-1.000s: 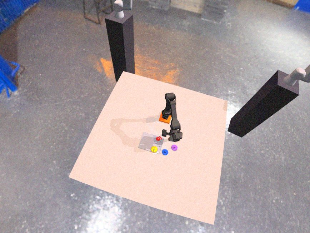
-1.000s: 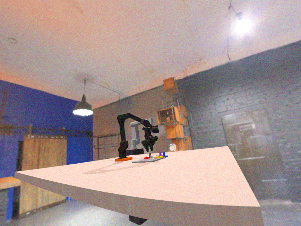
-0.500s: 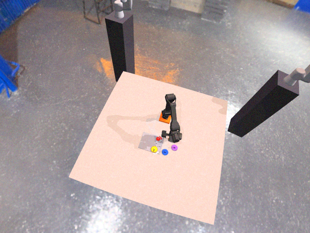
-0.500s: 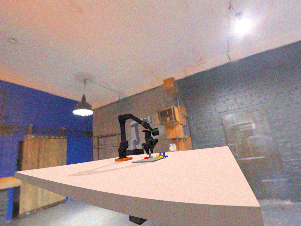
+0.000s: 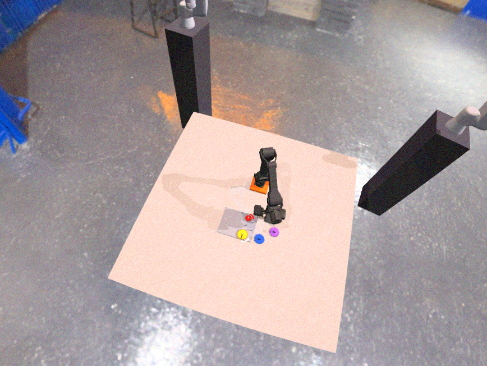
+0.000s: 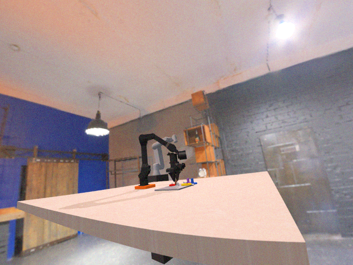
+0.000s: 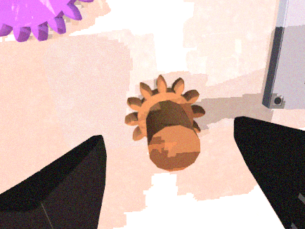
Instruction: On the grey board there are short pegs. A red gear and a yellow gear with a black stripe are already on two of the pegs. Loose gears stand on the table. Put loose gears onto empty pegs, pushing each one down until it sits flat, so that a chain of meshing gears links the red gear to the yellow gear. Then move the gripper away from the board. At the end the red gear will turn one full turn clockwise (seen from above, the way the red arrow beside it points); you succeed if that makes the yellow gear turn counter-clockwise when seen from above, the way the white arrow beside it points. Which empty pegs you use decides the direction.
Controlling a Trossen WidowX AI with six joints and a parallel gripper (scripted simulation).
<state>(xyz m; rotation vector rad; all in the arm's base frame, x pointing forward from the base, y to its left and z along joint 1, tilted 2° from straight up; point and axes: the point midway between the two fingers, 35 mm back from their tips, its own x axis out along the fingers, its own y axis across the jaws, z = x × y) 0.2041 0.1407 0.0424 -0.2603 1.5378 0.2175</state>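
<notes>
Right now the brown gear is 1 cm below my gripper tip. From my gripper tip the other things lie so: blue gear: 14 cm ahead, 1 cm to the left, 1 cm below; red gear: 5 cm ahead, 10 cm to the right, 1 cm below; purple gear: 6 cm ahead, 7 cm to the left, 1 cm below.
</notes>
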